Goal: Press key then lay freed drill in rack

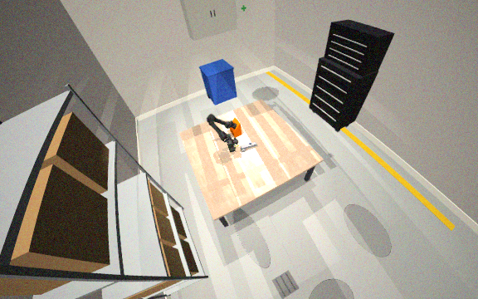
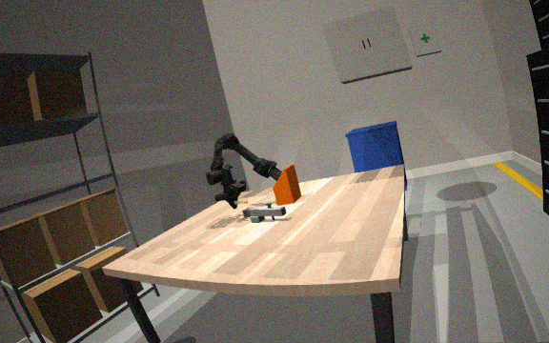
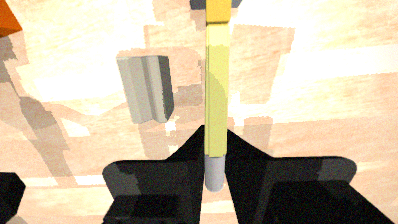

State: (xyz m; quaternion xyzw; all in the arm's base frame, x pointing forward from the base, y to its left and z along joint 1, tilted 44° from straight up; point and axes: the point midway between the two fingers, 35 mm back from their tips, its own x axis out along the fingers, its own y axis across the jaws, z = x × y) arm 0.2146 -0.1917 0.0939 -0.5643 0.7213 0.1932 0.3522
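Now: gripper tip 4 cm to the right of the drill, 3 cm below it and 1 cm short of it. The rest, counted from my gripper tip: grey grooved block: 6 cm behind, 5 cm to the left, 5 cm below; then dark key: 21 cm to the left, 7 cm ahead, 1 cm below; then grey sleeve: 18 cm to the left, 7 cm ahead, 3 cm below.
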